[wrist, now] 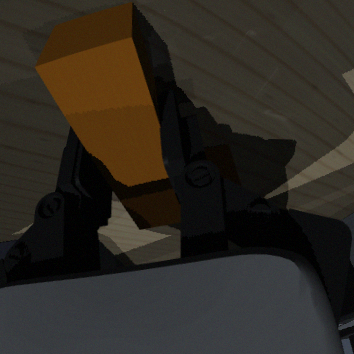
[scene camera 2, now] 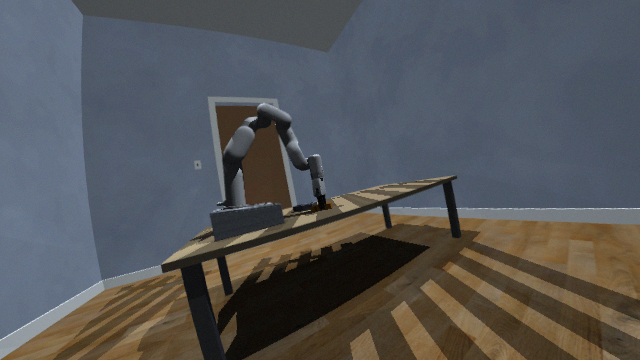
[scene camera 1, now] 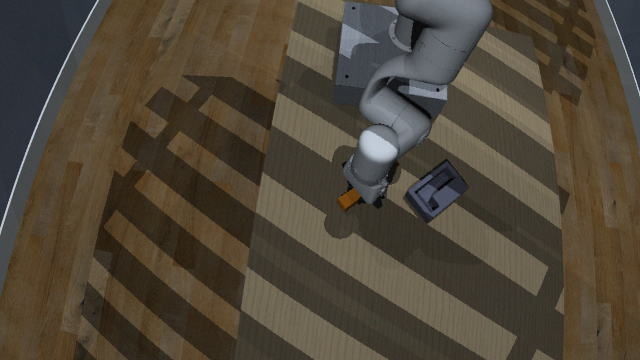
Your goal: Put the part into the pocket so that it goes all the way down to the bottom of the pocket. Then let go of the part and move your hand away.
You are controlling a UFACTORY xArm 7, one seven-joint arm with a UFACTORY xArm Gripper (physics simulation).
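Frame: origin at the arm's base, x right, y ahead, z up, level; millimetres.
Seen in the pictures: gripper, fingertip midpoint: [wrist: 132,124] [scene camera 2: 323,208] [scene camera 1: 357,194]; arm's base, link origin: [scene camera 2: 236,207] [scene camera 1: 410,35].
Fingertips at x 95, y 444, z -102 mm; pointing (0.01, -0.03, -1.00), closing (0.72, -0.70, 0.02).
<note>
Pixels of each thing's middle, then the offset from my fingertips to it. Level surfaces: height alone.
- orange part, body centre: [wrist: 167,135] [scene camera 1: 355,187] [scene camera 2: 321,207] dy -13, dx +8, dz +8 mm
- grey-blue block with the pocket, body centre: [wrist: 75,280] [scene camera 1: 437,191] [scene camera 2: 305,206] dy -33, dx -199, dz +11 mm
- wooden table, surface height: dz -7 mm
The orange part [scene camera 1: 348,199] [scene camera 2: 328,205] [wrist: 112,100] is L-shaped. Its long arm runs between the fingers in the wrist view, and its short foot shows in part behind the right-hand finger. My gripper [scene camera 1: 364,197] [scene camera 2: 321,202] [wrist: 132,124] points down and is shut on the part, one finger against each side. The part is low at the table top; whether it touches the table I cannot tell. The grey-blue block with the pocket [scene camera 1: 452,189] [scene camera 2: 303,207] lies apart from the part, to its right in scene camera 1. The pocket opens upward.
The wooden table [scene camera 1: 400,300] [scene camera 2: 400,188] is striped with light and shadow. The arm's grey base box [scene camera 1: 360,55] [scene camera 2: 247,221] stands at the table's back end in scene camera 1. The arm reaches over the table from it, near the pocket block.
</note>
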